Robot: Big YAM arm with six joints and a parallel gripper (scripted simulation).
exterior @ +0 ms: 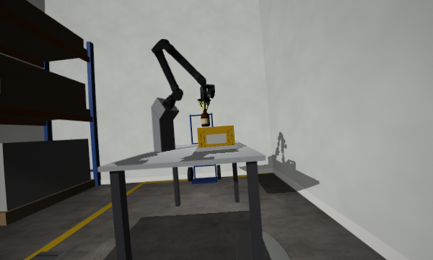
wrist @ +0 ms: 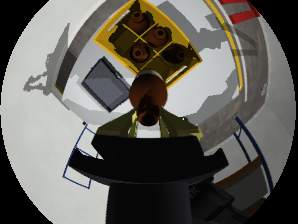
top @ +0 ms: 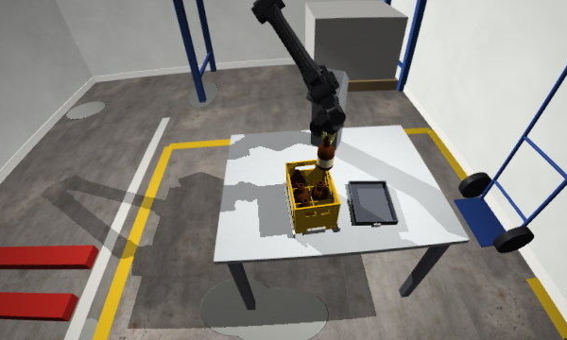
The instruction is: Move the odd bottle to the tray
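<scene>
Right now the brown bottle is 6 cm below my hand. Also, from my hand: dark tray: 17 cm ahead, 17 cm to the left, 32 cm below; crate: 4 cm ahead, 10 cm to the right, 25 cm below.
</scene>
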